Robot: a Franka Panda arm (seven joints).
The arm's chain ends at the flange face. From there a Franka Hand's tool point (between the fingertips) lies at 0.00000 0.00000 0.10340 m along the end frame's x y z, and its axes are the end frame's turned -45 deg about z.
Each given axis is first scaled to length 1.
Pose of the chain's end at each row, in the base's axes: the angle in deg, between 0 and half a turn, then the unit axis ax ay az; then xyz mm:
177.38, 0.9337, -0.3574, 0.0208, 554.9, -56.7, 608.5
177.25, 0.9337, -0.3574, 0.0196, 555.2, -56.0, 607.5
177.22, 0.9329, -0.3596, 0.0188, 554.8, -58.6, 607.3
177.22, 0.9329, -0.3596, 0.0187, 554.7, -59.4, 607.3
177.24, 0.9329, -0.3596, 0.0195, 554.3, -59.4, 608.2
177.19, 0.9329, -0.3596, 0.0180, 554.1, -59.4, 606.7
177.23, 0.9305, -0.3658, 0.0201, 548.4, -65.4, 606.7
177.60, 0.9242, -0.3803, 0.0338, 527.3, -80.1, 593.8
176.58, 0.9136, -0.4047, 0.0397, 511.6, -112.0, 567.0
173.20, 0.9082, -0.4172, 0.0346, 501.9, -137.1, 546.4
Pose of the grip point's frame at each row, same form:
176.67, 0.9996, 0.0271, 0.0105, 557.2, -62.6, 505.3
176.60, 0.9996, 0.0271, 0.0089, 557.2, -62.1, 504.3
176.61, 0.9997, 0.0248, 0.0081, 556.6, -64.7, 504.1
176.61, 0.9997, 0.0248, 0.0080, 556.5, -65.5, 504.1
176.59, 0.9997, 0.0248, 0.0088, 556.3, -65.5, 505.0
176.61, 0.9997, 0.0248, 0.0072, 555.7, -65.5, 503.5
176.56, 0.9998, 0.0181, 0.0093, 550.4, -71.6, 503.5
176.30, 0.9997, 0.0023, 0.0232, 532.1, -86.8, 490.7
175.10, 0.9994, -0.0243, 0.0253, 516.6, -121.0, 464.1
172.20, 0.9992, -0.0379, 0.0092, 503.3, -151.2, 444.0

